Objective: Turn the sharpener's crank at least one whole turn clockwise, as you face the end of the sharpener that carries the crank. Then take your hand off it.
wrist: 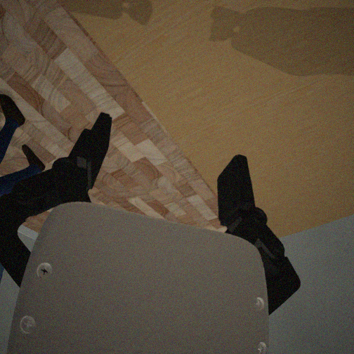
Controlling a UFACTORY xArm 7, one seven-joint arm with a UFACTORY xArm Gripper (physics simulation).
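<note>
My gripper (pixel 170 148) is open, with its two black fingers wide apart and nothing between them. The left finger shows over a patchwork wood board, and the right finger shows over the plain wooden table top near the board's edge. No sharpener or crank can be made out in the wrist view. The grey housing of the gripper hides the lower middle of the view.
The patchwork wood board (pixel 92 65) runs diagonally from the upper left. A blue object with dark ends (pixel 21 180) is partly cut off at the left edge. The tan table top (pixel 300 130) carries shadows at the top. A grey surface (pixel 320 270) lies at lower right.
</note>
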